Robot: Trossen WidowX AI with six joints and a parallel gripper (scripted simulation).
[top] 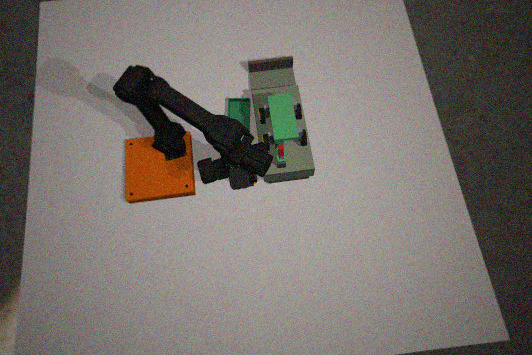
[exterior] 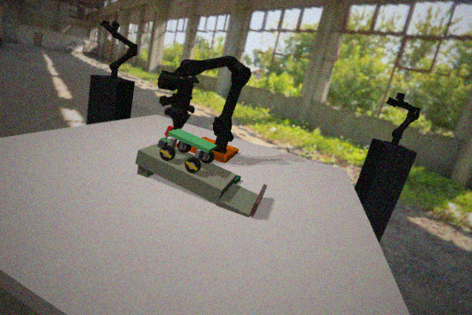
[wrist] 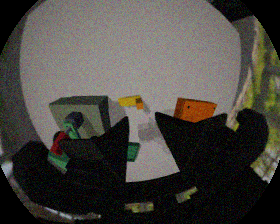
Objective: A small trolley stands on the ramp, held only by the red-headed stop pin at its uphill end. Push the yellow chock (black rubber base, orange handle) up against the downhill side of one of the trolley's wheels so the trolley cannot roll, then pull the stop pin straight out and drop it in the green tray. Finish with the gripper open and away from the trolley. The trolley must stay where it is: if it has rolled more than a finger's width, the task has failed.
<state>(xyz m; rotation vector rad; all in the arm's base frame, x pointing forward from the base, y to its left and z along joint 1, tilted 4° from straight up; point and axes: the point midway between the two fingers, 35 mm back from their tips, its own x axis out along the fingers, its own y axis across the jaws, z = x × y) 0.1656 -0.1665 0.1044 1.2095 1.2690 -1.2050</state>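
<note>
My gripper tip is 2 cm short of the yellow chock and 10 cm above it. Also, from my gripper tip: red-headed stop pin (13 cm ahead, 1 cm to the left, 1 cm above); then grey-green ramp (17 cm ahead, 11 cm to the left, 7 cm below); then green trolley (17 cm ahead, 11 cm to the left, 1 cm below).
</note>
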